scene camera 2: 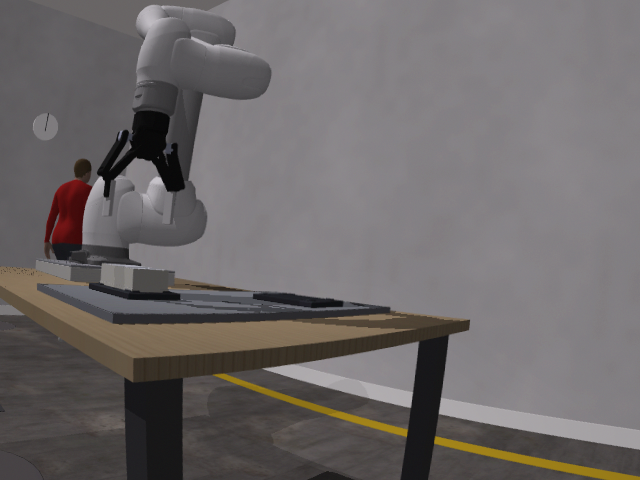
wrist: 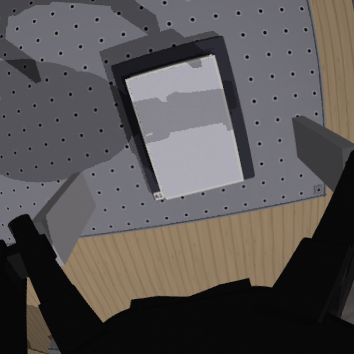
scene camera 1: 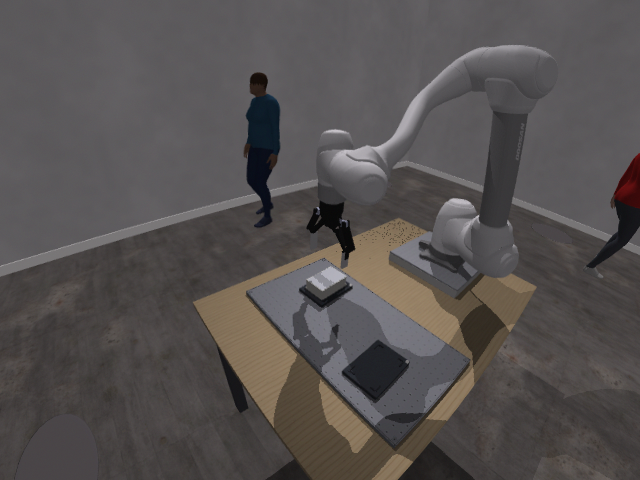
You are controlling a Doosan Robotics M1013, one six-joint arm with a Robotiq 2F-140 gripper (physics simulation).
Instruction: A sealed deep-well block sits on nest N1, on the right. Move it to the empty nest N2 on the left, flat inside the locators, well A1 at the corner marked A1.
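Places are measured from the arm's base along level axes (x ahead, y left, z up), in metres.
Pixels of known places: gripper, fingertip midpoint: (scene camera 2: 138, 220) (wrist: 189, 163) (scene camera 1: 328, 257); arm's base, origin of the base link: (scene camera 1: 443, 256).
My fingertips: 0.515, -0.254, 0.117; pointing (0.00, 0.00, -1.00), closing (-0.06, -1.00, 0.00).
For each thing: its top centre in the pictures, then the offset to it from my fingertips, as dx, dy, dz. "spot": a spot on its surface instead. Level surfaces: height alone.
- white deep-well block, middle of its top: (wrist: 187, 131) (scene camera 2: 134, 266) (scene camera 1: 326, 277) -0.001, +0.000, -0.090
- dark nest N1, middle of its top: (wrist: 186, 122) (scene camera 2: 132, 286) (scene camera 1: 326, 286) -0.001, +0.000, -0.129
- small A1 label, surface spot: (wrist: 158, 195) spot: -0.073, +0.058, -0.132
- dark nest N2, middle of its top: (scene camera 2: 298, 296) (scene camera 1: 377, 365) +0.159, +0.337, -0.129
- wooden table, its level: dz -0.157
The white deep-well block (scene camera 1: 326, 281) (scene camera 2: 135, 279) (wrist: 186, 127) sits flat on the dark nest N1 (scene camera 1: 322, 301) (scene camera 2: 155, 295) (wrist: 242, 135). A small A1 label (wrist: 158, 195) shows at the nest's lower left corner in the wrist view. My gripper (scene camera 1: 329, 251) (scene camera 2: 136, 210) (wrist: 189, 163) is open and empty, well above the block. In the wrist view its fingertips stand wide, to the left and right of the block and nearer the lower edge of the view. The dark nest N2 (scene camera 1: 376, 368) (scene camera 2: 297, 299) is empty on the same plate.
The grey perforated plate (scene camera 1: 351, 320) (scene camera 2: 206, 313) (wrist: 280, 65) carries both nests and lies on the wooden table (scene camera 1: 232, 330) (scene camera 2: 232, 341) (wrist: 200, 250). The arm's grey base block (scene camera 1: 423, 273) stands behind the plate. A person in blue (scene camera 1: 263, 124) and one in red (scene camera 1: 630, 186) (scene camera 2: 71, 211) stand beyond the table.
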